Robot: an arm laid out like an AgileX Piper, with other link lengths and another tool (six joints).
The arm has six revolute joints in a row. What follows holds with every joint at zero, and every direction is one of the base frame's. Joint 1 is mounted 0.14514 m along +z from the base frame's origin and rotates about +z. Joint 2 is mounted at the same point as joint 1 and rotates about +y. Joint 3 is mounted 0.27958 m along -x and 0.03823 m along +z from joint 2 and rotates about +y. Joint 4 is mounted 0.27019 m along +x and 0.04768 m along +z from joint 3 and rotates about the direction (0.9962, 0, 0.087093). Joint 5 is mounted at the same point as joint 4 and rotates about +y. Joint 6 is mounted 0.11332 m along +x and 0.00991 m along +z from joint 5 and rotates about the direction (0.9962, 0, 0.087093). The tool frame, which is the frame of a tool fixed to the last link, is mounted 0.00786 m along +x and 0.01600 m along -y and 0.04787 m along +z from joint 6; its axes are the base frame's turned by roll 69.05, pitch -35.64 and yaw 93.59 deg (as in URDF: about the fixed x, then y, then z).
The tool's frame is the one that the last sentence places.
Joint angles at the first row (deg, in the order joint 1, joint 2, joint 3, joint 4, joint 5, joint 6):
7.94 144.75 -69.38 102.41 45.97 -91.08
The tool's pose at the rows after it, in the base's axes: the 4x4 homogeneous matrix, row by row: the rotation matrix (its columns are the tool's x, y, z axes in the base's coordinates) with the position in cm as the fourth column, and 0 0 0 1 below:
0.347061 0.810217 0.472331 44.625; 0.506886 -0.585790 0.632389 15.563; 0.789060 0.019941 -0.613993 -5.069; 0 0 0 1
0.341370 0.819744 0.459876 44.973; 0.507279 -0.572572 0.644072 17.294; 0.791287 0.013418 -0.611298 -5.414; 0 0 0 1
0.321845 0.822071 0.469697 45.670; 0.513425 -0.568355 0.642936 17.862; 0.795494 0.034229 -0.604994 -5.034; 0 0 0 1
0.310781 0.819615 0.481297 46.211; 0.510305 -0.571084 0.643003 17.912; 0.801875 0.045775 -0.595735 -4.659; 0 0 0 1
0.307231 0.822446 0.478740 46.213; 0.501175 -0.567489 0.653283 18.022; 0.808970 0.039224 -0.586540 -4.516; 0 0 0 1
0.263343 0.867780 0.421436 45.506; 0.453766 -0.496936 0.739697 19.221; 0.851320 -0.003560 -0.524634 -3.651; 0 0 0 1
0.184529 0.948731 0.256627 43.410; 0.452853 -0.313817 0.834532 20.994; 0.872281 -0.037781 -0.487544 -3.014; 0 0 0 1
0.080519 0.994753 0.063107 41.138; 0.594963 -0.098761 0.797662 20.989; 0.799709 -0.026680 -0.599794 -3.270; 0 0 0 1
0.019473 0.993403 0.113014 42.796; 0.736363 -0.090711 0.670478 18.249; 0.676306 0.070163 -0.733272 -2.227; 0 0 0 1
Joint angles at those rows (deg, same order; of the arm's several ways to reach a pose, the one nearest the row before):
11.07 146.68 -72.43 102.41 45.70 -90.32
13.21 148.11 -75.09 102.41 45.36 -88.50
13.83 148.31 -76.87 102.18 44.59 -88.07
13.77 148.31 -77.84 102.23 44.47 -88.04
13.73 148.31 -77.92 102.23 45.28 -88.04
13.73 148.31 -78.07 99.78 51.75 -88.04
14.05 148.20 -78.42 90.22 59.22 -86.64
13.89 146.28 -78.42 72.52 59.22 -81.12
11.81 142.32 -78.72 60.91 51.81 -74.26

